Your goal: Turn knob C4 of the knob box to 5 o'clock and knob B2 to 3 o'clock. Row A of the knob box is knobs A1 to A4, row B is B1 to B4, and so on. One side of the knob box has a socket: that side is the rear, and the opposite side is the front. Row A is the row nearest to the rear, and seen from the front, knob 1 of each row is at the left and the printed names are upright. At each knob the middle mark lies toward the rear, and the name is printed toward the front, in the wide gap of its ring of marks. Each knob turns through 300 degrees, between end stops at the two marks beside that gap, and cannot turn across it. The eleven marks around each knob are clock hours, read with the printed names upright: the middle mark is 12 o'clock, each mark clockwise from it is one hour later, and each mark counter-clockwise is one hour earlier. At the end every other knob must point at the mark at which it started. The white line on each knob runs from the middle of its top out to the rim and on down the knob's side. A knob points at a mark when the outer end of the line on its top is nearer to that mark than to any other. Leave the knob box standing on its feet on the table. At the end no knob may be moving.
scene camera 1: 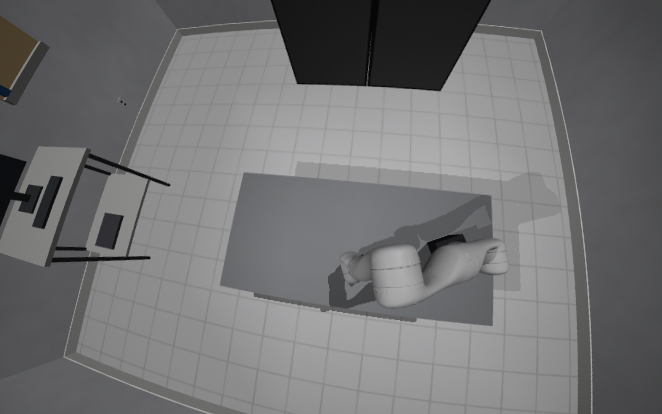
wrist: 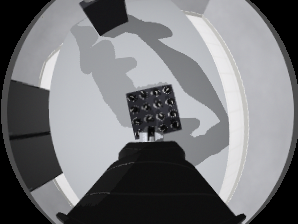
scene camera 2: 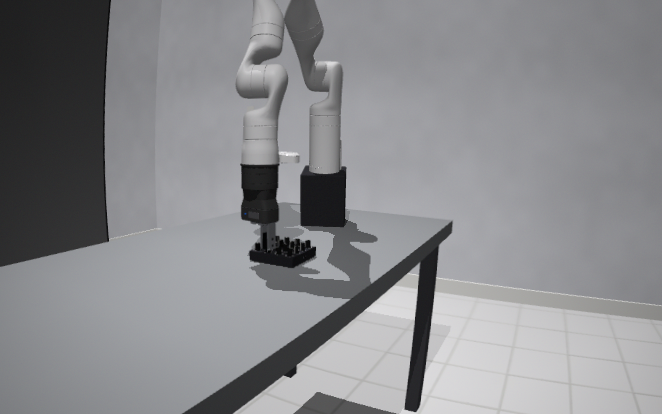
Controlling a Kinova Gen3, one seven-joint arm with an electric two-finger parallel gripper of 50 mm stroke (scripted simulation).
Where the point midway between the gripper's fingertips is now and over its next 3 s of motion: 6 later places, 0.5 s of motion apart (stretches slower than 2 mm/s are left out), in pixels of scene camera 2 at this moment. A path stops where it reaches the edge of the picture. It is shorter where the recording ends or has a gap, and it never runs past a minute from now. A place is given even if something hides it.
My gripper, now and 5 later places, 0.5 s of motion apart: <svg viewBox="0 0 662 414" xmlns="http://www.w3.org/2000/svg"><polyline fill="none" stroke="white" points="268,248 268,242 268,232 268,228 267,200 267,177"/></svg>
